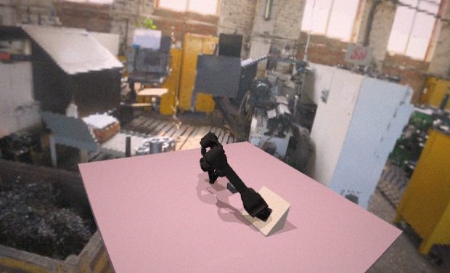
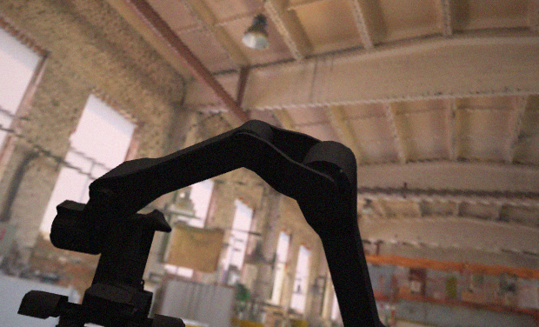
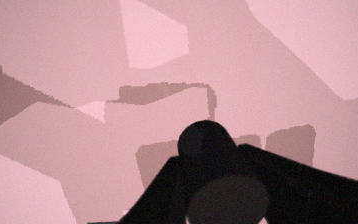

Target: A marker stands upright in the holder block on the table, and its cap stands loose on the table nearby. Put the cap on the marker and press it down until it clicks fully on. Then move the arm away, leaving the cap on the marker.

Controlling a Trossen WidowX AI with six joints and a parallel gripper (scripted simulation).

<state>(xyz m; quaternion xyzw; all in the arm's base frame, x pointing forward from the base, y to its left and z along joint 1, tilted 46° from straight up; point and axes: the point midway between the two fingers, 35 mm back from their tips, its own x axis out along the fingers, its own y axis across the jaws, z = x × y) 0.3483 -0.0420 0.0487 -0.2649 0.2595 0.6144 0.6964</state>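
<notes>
My gripper tip is 100 mm to the left of the holder block, 80 mm past it and 30 mm above it. Also, from my gripper tip: cap: 10 mm above.
</notes>
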